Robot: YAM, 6 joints.
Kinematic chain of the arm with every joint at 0, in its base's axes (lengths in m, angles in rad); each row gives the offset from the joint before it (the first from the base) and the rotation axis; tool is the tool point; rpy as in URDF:
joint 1: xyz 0 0 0.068 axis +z
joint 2: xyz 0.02 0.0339 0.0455 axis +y
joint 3: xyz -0.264 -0.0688 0 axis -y
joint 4: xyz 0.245 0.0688 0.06 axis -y
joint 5: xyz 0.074 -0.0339 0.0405 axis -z
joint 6: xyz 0.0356 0 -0.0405 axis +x
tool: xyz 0 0 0 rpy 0 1.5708 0
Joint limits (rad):
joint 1: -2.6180..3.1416
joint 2: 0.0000..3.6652
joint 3: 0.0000..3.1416
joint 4: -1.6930..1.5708
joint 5: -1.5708..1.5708
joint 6: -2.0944..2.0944
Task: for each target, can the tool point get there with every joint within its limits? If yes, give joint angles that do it. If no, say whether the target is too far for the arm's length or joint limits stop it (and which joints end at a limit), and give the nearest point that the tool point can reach.
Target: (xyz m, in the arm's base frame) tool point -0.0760 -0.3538 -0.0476
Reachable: yes | joints -1.8317 2.5840 1.4174 -0.7354 -0.5236 1.4930
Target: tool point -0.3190 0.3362 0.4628
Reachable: yes | joints -0.8843 0.5285 2.8146 -0.1151 1.2417 1.1229
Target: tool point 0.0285 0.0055 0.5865
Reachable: yes | joints 1.5860 1.0142 2.2286 -1.2325 0.9303 -1.2264
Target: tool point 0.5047 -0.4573 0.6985
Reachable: no: too far | nearest point 0.3621 -0.3281 0.5283 | short by 0.257 m
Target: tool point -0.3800 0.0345 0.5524
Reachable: yes | joints -0.0715 0.5216 2.5060 -0.2365 -0.2067 1.0102
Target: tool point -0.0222 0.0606 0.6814
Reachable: yes | joints -0.9732 1.0764 2.0679 0.9788 -0.4579 0.6570
